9 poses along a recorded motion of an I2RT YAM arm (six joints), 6.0 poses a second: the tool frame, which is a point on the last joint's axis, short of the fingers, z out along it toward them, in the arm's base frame.
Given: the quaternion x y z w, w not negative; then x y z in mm.
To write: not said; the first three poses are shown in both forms.
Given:
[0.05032 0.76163 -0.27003 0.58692 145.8 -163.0 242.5]
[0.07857 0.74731 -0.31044 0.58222 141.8 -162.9 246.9]
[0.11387 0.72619 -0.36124 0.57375 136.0 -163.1 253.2]
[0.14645 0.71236 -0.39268 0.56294 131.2 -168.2 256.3]
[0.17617 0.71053 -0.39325 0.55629 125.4 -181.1 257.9]
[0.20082 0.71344 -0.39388 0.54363 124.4 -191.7 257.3]
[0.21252 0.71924 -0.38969 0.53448 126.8 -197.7 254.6]
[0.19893 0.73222 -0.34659 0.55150 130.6 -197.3 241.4]
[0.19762 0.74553 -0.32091 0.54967 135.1 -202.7 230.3]
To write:
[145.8 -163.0 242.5 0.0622 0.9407 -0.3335 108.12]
[141.8 -162.9 246.9 0.0966 0.9192 -0.3818 108.79]
[136.0 -163.1 253.2 0.1390 0.8866 -0.4411 109.98]
[131.2 -168.2 256.3 0.1772 0.8619 -0.4751 111.48]
[125.4 -181.1 257.9 0.2120 0.8550 -0.4732 112.40]
[124.4 -191.7 257.3 0.2393 0.8500 -0.4693 114.14]
[126.8 -197.7 254.6 0.2514 0.8510 -0.4611 115.38]
[130.6 -197.3 241.4 0.2385 0.8778 -0.4155 113.06]
[135.1 -202.7 230.3 0.2366 0.8924 -0.3842 113.31]

